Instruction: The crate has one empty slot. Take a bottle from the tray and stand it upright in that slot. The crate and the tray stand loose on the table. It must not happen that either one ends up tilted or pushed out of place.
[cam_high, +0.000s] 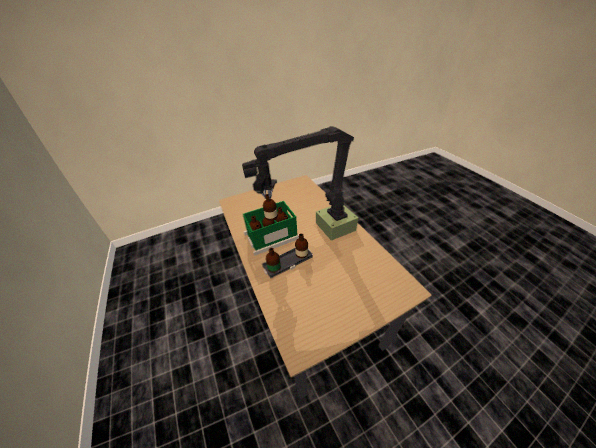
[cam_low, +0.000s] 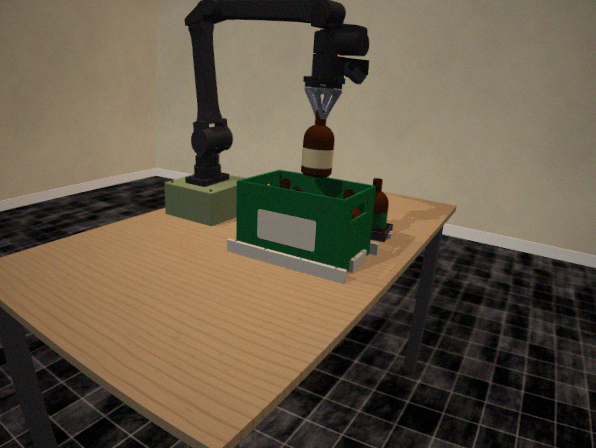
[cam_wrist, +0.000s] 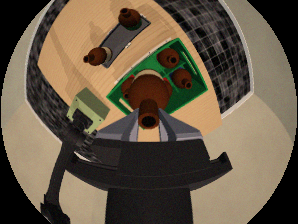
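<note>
The brown bottle lies 6 cm below my hand. Round my hand: green crate 4 cm to the right, 25 cm below; dark tray 1 cm behind, 19 cm to the left, 32 cm below.
</note>
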